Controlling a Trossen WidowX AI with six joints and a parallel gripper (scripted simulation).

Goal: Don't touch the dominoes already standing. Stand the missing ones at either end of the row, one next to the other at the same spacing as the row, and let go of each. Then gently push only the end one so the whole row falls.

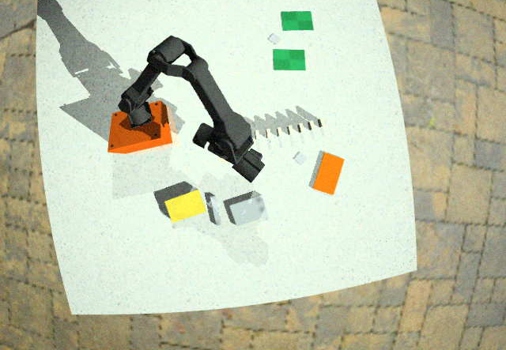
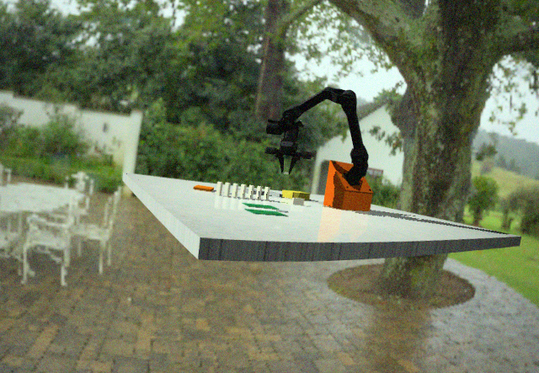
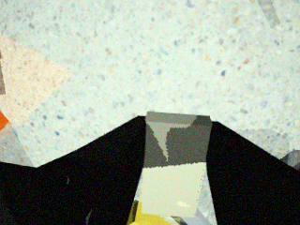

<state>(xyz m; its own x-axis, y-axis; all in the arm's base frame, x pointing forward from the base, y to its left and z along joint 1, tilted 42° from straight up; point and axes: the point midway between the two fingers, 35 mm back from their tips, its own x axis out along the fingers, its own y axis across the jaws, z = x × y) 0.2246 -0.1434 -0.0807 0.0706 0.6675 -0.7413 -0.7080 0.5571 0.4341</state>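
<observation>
My gripper tip is now 1 cm short of the grey block, 20 cm to the left of it and 10 cm above it. Round my gripper tip: yellow block (18 cm behind, 13 cm to the right, 9 cm below); orange block (28 cm ahead, 16 cm to the right, 10 cm below); grey bar (9 cm behind, 17 cm to the right, 10 cm below).
</observation>
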